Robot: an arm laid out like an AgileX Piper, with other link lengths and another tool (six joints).
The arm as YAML. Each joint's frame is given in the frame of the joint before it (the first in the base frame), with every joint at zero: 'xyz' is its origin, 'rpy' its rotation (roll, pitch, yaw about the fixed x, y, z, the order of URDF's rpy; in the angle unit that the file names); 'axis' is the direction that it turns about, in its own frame. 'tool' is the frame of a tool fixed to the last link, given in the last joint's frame.
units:
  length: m
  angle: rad
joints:
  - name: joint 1
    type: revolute
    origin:
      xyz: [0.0, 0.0, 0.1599]
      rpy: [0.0, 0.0, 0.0]
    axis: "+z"
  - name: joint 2
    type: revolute
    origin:
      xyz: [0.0, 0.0, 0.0]
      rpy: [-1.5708, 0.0, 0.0]
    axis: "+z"
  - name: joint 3
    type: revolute
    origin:
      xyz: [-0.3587, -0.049, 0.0]
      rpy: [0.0, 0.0, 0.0]
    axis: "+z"
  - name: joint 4
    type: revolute
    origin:
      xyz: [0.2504, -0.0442, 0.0]
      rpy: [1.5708, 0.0, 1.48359]
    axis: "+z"
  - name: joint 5
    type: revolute
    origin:
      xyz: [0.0, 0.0, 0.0]
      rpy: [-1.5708, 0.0, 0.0]
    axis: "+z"
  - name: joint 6
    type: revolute
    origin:
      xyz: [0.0, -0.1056, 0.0]
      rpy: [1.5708, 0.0, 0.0]
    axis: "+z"
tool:
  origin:
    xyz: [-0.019, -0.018, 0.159]
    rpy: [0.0, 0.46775, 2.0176]
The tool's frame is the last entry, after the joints.
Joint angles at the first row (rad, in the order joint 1, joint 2, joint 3, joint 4, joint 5, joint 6):
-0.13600 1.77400 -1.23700 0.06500 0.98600 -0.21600
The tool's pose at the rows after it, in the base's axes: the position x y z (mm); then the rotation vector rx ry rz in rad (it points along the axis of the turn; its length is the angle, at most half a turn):
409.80 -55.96 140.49 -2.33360 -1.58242 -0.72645
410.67 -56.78 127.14 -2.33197 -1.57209 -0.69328
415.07 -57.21 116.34 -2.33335 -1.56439 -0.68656
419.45 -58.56 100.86 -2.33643 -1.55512 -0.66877
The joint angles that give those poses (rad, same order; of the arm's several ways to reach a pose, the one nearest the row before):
-0.13600 1.80000 -1.23700 0.06499 0.99300 -0.21600
-0.13599 1.83301 -1.23700 0.06200 0.98599 -0.21600
-0.13599 1.86099 -1.23701 0.06400 0.96501 -0.21498
-0.13600 1.90001 -1.23700 0.06200 0.94000 -0.21200

